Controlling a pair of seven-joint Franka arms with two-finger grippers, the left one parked.
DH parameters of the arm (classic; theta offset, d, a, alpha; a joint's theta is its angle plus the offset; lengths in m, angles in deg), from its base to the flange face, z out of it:
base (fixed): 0 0 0 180
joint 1: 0 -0.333 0 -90
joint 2: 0 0 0 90
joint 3: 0 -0.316 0.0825 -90
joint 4: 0 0 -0.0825 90
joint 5: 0 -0.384 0 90
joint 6: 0 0 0.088 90
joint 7: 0 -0.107 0 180
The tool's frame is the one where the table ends.
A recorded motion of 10 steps. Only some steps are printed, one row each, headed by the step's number.
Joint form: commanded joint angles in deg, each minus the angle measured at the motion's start. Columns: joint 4, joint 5, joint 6, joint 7, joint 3, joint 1, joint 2.
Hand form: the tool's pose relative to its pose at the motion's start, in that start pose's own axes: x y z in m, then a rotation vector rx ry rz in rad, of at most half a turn. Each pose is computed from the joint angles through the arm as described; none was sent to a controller.
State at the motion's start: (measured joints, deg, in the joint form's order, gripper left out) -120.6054 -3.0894 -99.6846 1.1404 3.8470 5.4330 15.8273
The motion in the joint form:
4: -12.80 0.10 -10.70 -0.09 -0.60 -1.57 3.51
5: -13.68 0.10 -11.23 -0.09 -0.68 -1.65 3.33
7: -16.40 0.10 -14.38 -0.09 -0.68 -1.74 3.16
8: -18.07 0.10 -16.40 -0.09 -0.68 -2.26 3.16
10: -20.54 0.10 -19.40 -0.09 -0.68 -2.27 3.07
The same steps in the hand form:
4: -0.0199 -0.0123 0.0652 -0.0069 0.0222 -0.0289
5: -0.0208 -0.0131 0.0732 -0.0080 0.0128 -0.0306
7: -0.0226 -0.0122 0.0922 -0.0093 0.0173 -0.0297
8: -0.0245 -0.0152 0.1031 -0.0106 0.0228 -0.0374
10: -0.0273 -0.0139 0.1193 -0.0118 0.0306 -0.0355

